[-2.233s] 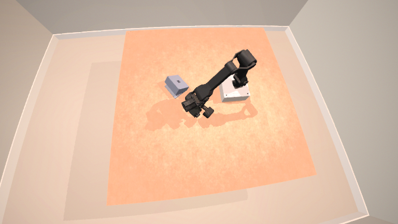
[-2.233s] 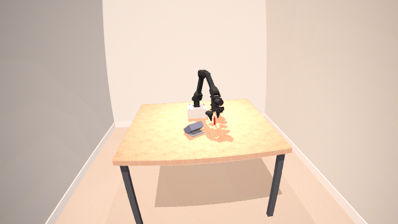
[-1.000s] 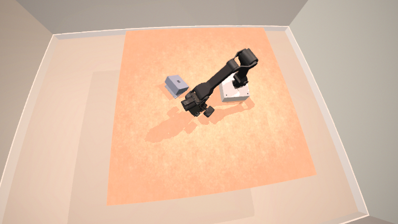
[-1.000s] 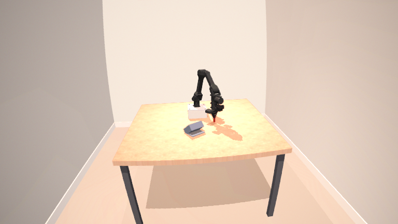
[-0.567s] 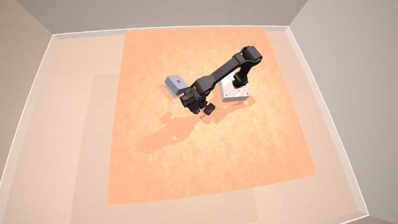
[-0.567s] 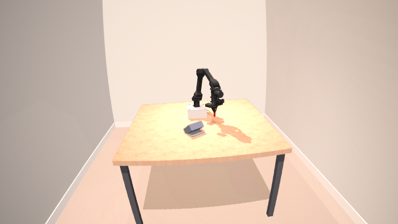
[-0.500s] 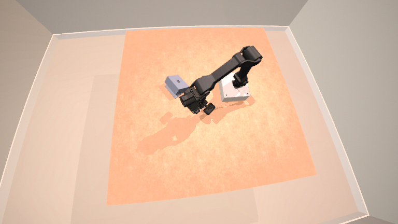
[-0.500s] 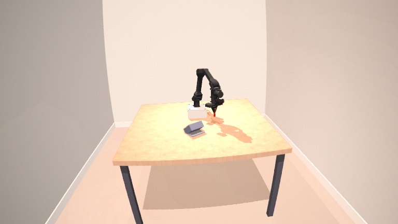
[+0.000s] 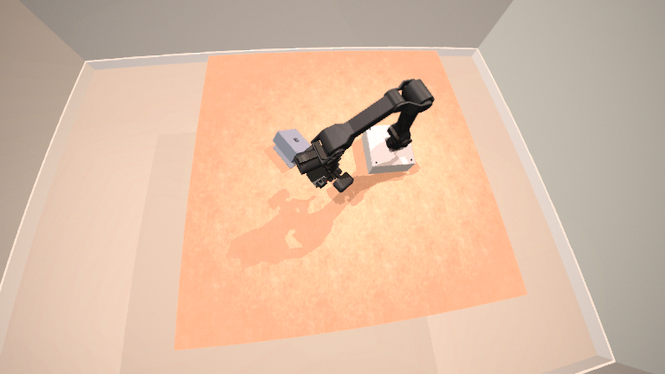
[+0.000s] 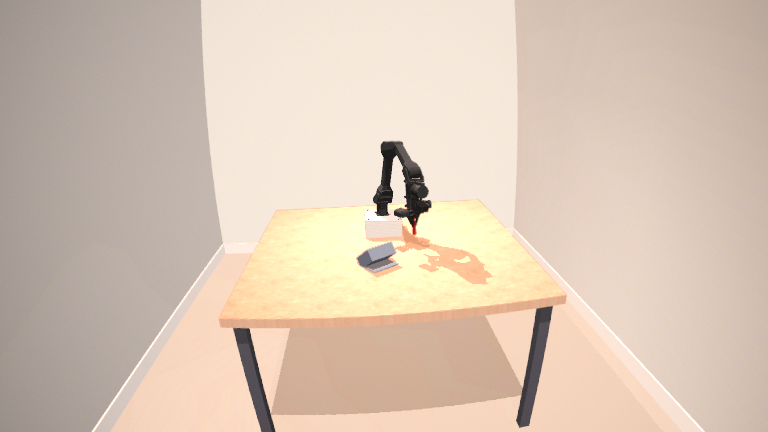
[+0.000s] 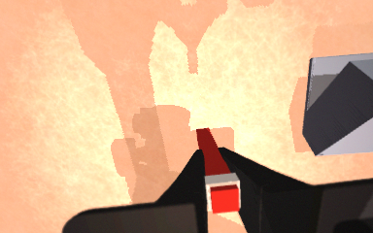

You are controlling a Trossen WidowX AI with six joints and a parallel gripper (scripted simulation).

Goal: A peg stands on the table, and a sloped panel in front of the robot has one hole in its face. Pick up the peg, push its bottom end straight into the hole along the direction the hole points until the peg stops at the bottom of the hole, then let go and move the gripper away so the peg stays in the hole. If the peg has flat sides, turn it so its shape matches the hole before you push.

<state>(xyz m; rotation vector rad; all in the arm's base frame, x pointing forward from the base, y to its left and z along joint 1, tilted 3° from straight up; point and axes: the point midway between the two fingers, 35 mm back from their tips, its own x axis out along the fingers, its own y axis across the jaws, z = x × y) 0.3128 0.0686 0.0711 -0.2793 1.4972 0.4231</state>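
Right now the grey sloped panel is 200 mm to the right of my gripper tip, 90 mm ahead of it and 80 mm below it. Also, from my gripper tip: red peg 20 mm above.
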